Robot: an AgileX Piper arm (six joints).
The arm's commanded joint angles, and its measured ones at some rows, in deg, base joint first. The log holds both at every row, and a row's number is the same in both.
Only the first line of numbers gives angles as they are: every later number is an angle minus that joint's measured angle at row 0.
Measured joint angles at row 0:
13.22, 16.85, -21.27, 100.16, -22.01, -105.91
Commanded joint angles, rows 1 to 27:
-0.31, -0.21, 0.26, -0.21, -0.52, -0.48
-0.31, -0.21, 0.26, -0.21, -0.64, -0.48
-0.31, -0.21, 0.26, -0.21, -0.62, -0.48
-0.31, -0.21, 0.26, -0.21, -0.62, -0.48
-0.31, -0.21, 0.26, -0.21, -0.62, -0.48
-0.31, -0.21, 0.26, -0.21, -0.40, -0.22
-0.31, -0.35, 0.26, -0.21, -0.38, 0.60
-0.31, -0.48, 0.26, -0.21, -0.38, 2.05
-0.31, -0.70, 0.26, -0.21, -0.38, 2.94
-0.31, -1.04, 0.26, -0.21, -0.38, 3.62
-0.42, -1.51, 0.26, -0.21, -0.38, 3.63
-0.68, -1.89, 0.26, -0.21, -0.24, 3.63
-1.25, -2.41, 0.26, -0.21, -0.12, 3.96
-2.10, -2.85, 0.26, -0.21, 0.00, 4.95
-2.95, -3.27, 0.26, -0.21, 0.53, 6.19
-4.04, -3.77, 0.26, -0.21, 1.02, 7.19
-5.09, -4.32, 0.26, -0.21, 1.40, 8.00
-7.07, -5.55, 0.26, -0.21, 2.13, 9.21
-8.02, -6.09, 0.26, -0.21, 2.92, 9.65
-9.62, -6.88, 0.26, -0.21, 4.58, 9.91
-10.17, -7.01, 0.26, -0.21, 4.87, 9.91
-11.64, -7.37, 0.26, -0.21, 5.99, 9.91
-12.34, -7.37, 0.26, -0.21, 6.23, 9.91
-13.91, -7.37, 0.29, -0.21, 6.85, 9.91
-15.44, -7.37, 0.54, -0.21, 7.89, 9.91
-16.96, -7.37, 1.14, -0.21, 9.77, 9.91
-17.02, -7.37, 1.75, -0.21, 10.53, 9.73
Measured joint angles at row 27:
-14.85, -7.13, 0.38, 0.00, 7.07, 9.72
